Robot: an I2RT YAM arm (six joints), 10 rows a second.
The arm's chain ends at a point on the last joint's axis. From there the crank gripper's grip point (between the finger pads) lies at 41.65 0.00 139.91 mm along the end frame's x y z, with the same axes.
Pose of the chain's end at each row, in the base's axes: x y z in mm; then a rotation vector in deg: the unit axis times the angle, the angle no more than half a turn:
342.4, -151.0, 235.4, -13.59, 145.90, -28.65
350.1, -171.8, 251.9, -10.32, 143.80, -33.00
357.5, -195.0, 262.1, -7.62, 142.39, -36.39
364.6, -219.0, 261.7, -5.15, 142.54, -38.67
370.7, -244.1, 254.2, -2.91, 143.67, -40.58
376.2, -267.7, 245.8, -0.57, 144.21, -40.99
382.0, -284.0, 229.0, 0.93, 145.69, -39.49
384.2, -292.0, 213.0, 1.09, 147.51, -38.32
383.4, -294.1, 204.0, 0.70, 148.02, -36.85
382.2, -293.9, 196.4, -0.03, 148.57, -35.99
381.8, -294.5, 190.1, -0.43, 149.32, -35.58
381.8, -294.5, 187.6, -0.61, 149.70, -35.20
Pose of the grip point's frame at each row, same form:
381.6, -204.3, 105.2, -13.59, 145.90, -28.65
391.5, -232.8, 125.9, -10.32, 143.80, -33.00
399.4, -262.1, 139.4, -7.62, 142.39, -36.39
403.8, -290.0, 140.3, -5.15, 142.54, -38.67
405.0, -318.0, 133.1, -2.91, 143.67, -40.58
407.9, -342.1, 124.2, -0.57, 144.21, -40.99
410.7, -355.5, 105.0, 0.93, 145.69, -39.49
409.5, -361.0, 86.9, 1.09, 147.51, -38.32
408.8, -360.6, 76.5, 0.70, 148.02, -36.85
407.2, -358.9, 68.1, -0.03, 148.57, -35.99
405.4, -358.6, 61.1, -0.43, 149.32, -35.58
404.8, -357.9, 58.1, -0.61, 149.70, -35.20

